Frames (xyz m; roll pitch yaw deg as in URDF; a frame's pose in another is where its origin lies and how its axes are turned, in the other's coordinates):
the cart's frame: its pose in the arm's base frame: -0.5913 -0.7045 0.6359 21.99 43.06 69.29
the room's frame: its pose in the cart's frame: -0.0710 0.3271 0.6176 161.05 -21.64 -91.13
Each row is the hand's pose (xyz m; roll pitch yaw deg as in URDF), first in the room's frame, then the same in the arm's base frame.
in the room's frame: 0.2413 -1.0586 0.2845 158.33 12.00 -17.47
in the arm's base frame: -0.1890 -0.1551 0.1242 -80.82 9.00 -2.80
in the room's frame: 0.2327 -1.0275 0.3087 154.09 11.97 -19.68
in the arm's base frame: -0.2103 -0.1852 0.1405 -84.41 10.87 -1.69
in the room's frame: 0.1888 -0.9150 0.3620 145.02 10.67 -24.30
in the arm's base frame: -0.2884 -0.2610 0.2152 -92.27 15.40 -0.34
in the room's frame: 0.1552 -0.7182 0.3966 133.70 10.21 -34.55
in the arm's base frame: -0.3659 -0.3612 0.3734 -99.81 23.96 5.33
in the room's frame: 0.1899 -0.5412 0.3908 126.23 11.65 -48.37
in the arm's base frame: -0.3633 -0.4449 0.5332 -99.20 33.38 16.61
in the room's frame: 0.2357 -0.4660 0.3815 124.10 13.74 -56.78
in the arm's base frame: -0.3311 -0.4863 0.6045 -94.14 37.30 25.81
